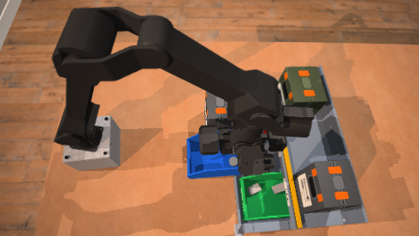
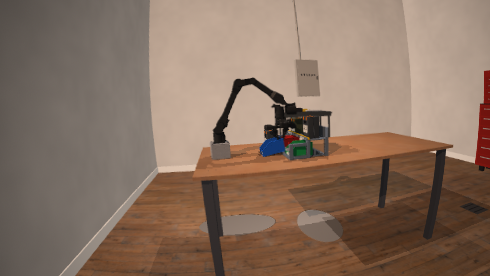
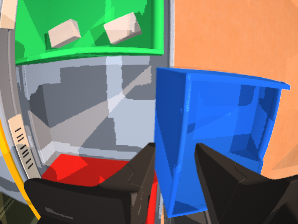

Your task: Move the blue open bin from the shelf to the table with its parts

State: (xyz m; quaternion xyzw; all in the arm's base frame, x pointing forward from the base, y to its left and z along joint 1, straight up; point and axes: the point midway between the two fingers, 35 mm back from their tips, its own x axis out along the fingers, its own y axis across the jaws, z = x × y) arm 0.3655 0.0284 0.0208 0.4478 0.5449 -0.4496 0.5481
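Now: the blue open bin 60 mm behind my hand, 10 mm to the right of it and 60 mm below it. Round my hand: red bin (50 mm ahead, 130 mm to the left, 70 mm below); green bin (100 mm ahead, 90 mm to the right, 70 mm below); yellow rail (110 mm ahead, 20 mm to the left).
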